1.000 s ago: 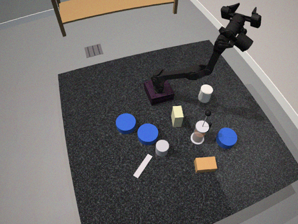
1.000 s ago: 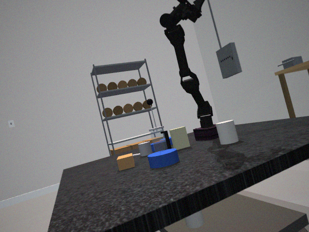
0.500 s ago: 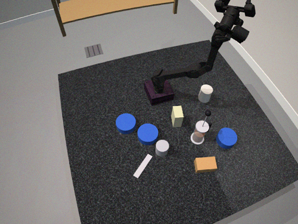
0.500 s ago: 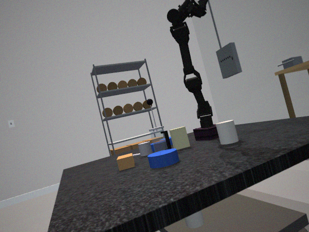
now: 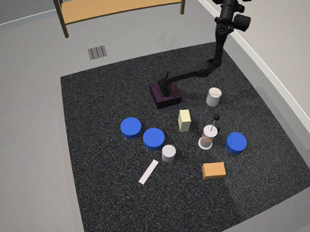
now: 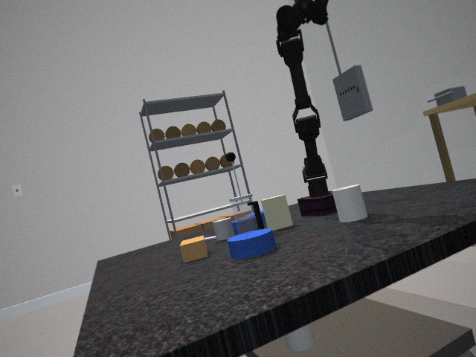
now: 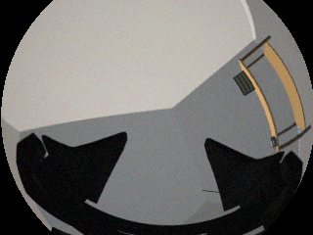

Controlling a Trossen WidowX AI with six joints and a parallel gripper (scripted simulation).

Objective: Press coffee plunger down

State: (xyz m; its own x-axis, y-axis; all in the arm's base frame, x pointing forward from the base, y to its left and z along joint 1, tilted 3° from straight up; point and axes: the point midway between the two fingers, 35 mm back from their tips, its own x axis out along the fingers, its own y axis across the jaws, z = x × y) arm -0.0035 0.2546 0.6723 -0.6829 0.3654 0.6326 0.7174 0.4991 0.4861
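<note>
Now: gripper tip 390 mm short of the coffee press, 120 mm to the left of it and 610 mm above it. Also, from my gripper tip: white strip: 510 mm ahead, 490 mm to the right, 740 mm below; orange box: 580 mm ahead, 150 mm to the right, 720 mm below; grey cylinder: 440 mm ahead, 370 mm to the right, 710 mm below.
</note>
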